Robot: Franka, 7 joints.
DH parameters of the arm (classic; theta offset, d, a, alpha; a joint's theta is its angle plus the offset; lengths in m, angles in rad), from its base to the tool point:
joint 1: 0 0.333 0 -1.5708
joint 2: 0 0 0 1.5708
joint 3: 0 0.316 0.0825 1.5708
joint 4: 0 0 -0.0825 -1.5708
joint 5: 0 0.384 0 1.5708
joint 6: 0 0 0.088 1.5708
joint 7: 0 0.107 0 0
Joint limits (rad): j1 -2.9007..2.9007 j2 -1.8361..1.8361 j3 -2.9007..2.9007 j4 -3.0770..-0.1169 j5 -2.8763..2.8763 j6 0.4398..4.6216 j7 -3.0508..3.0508
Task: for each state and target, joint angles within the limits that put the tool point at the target. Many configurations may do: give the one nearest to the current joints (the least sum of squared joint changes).
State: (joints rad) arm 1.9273 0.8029 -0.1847 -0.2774 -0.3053 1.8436 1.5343
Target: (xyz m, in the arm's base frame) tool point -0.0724 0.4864 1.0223
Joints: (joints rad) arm 1.8162 0.4331 -0.2351 -0.2517 -0.3268 2.2140 1.5343
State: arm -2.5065 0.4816 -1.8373 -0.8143 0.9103 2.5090 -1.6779
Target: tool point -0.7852 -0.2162 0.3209
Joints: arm -2.2809 1.3247 -1.2286 -1.0145 0.9173 2.3285 -1.6779
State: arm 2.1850 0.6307 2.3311 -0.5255 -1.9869 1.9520 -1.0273
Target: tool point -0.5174 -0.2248 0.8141
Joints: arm 2.3179 0.7170 2.0444 -1.4286 -1.7787 1.7596 -1.0273
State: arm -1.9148 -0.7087 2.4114 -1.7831 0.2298 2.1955 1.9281
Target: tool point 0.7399 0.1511 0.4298
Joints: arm -2.2909 -0.7865 2.2304 -1.3688 0.2297 2.3969 1.9281
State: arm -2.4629 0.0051 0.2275 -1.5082 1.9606 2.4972 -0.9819
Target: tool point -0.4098 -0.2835 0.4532
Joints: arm -2.5819 -0.2039 0.1032 -2.3103 2.0164 2.6971 -0.9819
